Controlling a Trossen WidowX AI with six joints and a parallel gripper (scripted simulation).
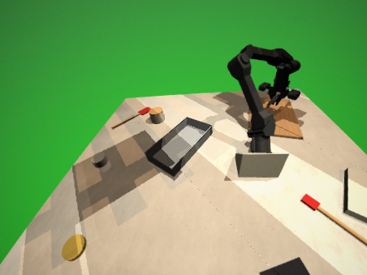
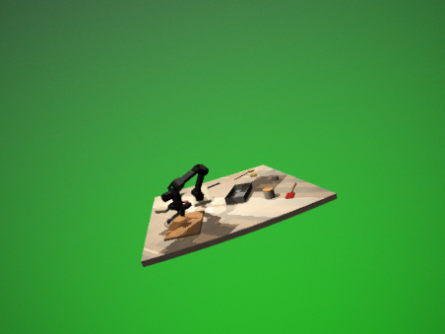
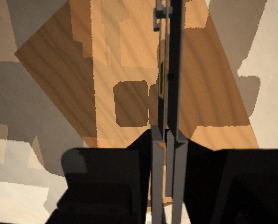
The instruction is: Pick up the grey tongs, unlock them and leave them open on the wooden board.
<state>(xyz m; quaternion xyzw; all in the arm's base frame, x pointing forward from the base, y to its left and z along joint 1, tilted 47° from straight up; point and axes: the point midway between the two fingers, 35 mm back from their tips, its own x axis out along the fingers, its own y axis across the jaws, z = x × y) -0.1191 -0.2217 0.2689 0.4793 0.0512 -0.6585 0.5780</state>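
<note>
Right now the wooden board is 60 mm below my gripper tip. Also, from my gripper tip: white puck (810 mm ahead, 440 mm to the left, 50 mm below); then roasting tin (450 mm ahead, 290 mm to the left, 40 mm below); then red-headed spatula (810 mm ahead, 60 mm to the left, 60 mm below).
</note>
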